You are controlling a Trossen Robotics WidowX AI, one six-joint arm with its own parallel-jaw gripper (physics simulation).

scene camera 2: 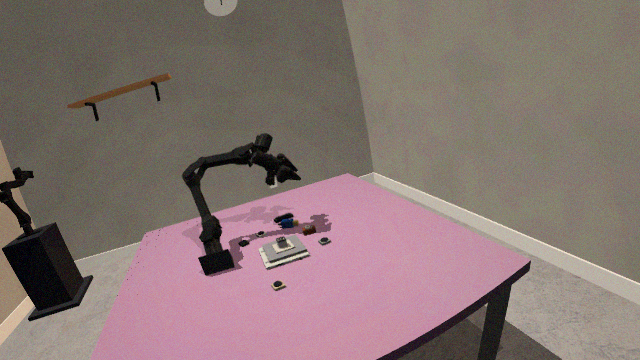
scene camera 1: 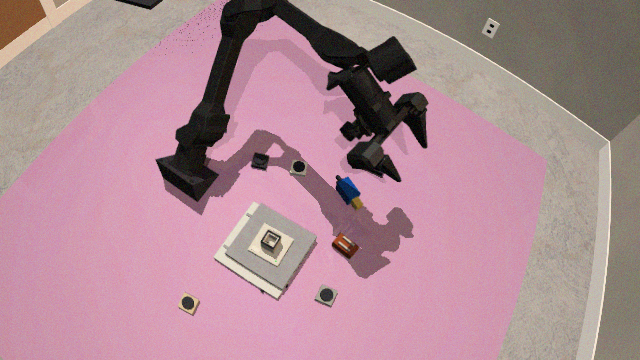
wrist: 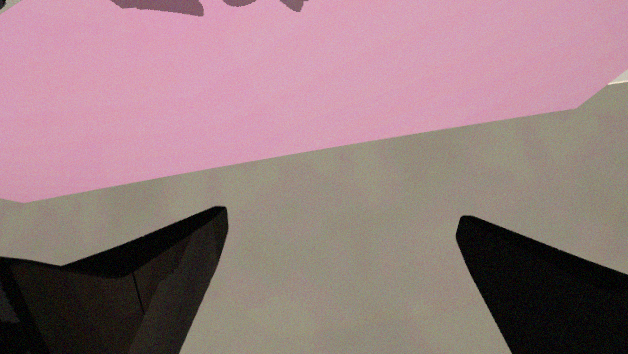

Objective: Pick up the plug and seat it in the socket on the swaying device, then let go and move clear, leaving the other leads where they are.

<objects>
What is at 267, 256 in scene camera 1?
A device.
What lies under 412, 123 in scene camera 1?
My gripper.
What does my gripper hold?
Nothing.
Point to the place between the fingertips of my gripper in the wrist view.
344, 223
</objects>
